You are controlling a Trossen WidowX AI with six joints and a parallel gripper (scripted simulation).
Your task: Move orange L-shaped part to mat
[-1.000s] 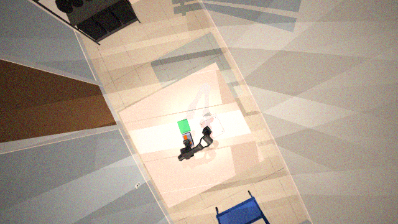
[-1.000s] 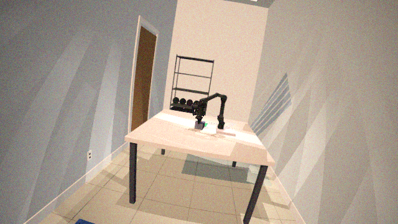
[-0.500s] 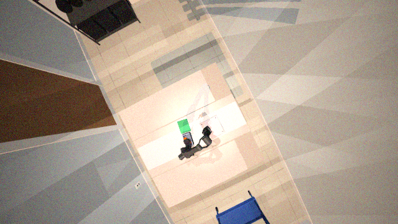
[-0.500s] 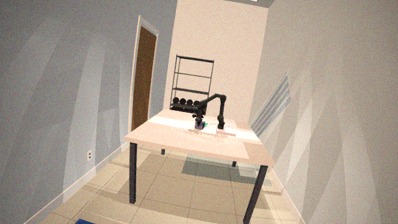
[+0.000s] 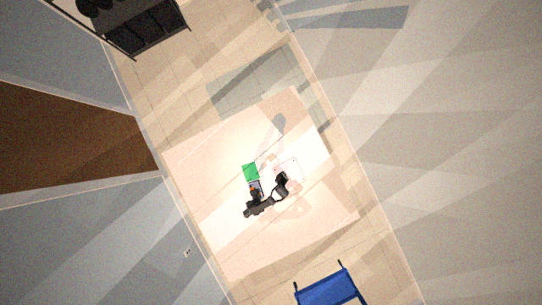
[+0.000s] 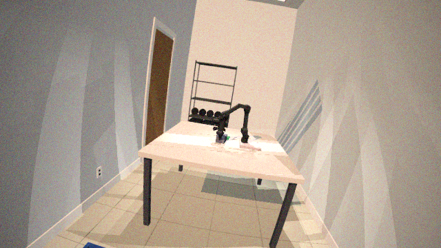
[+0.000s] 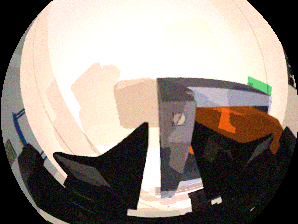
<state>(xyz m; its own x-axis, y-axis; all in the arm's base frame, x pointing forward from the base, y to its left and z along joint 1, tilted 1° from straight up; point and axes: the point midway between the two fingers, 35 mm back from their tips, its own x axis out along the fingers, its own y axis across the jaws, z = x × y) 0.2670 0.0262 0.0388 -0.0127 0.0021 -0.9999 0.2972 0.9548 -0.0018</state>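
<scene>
Now: gripper tip 5 cm to the left of the orange L-shaped part, 2 cm past it and 1 cm below it. Round my gripper tip: green mat 21 cm to the right, 7 cm behind, 5 cm below.
</scene>
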